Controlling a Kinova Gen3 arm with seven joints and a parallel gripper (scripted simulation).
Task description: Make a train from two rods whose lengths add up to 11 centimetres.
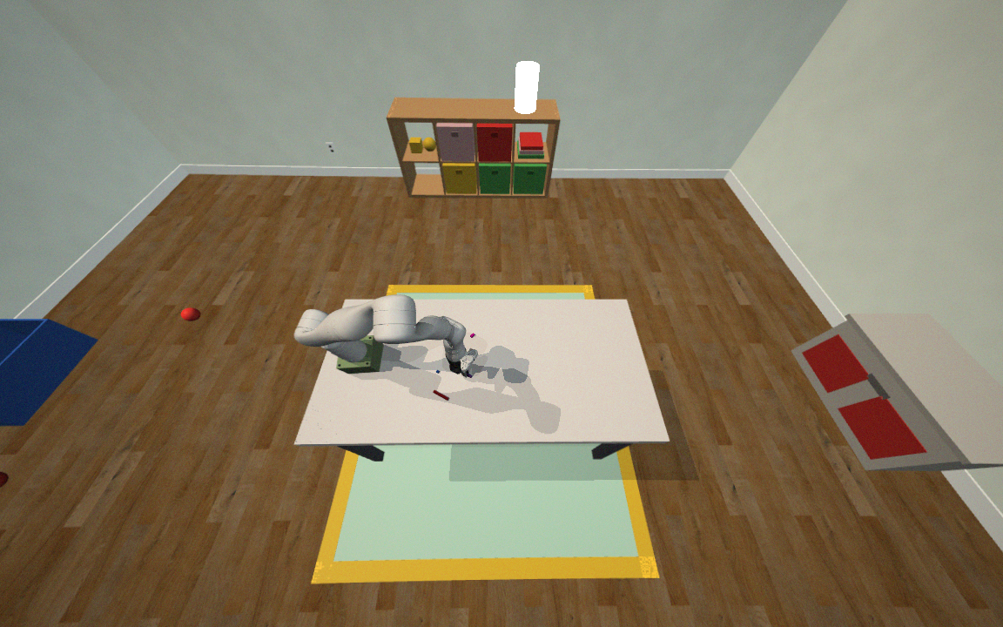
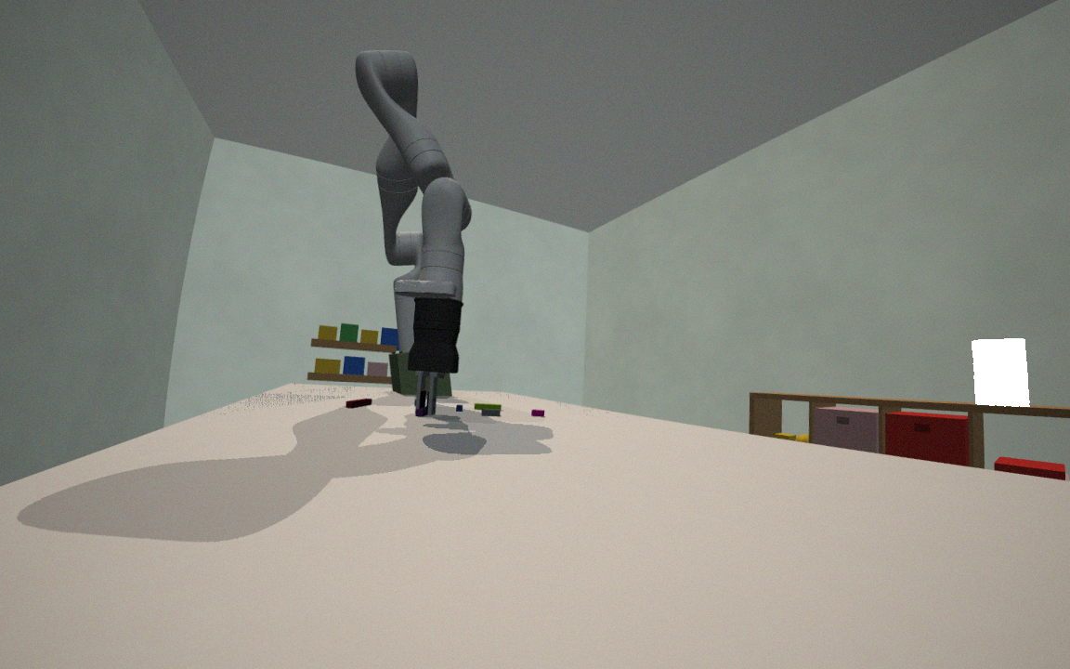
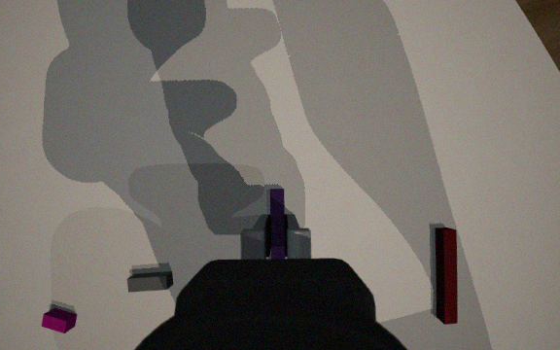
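The lime rod is 130 mm to the left of my hand, 70 mm behind it and 10 mm below it. From my hand the other things lie so: small blue rod (70 mm to the left, 50 mm behind, 10 mm below); then purple rod (10 mm below); then grey rod (100 mm to the left, 20 mm ahead, 10 mm below).
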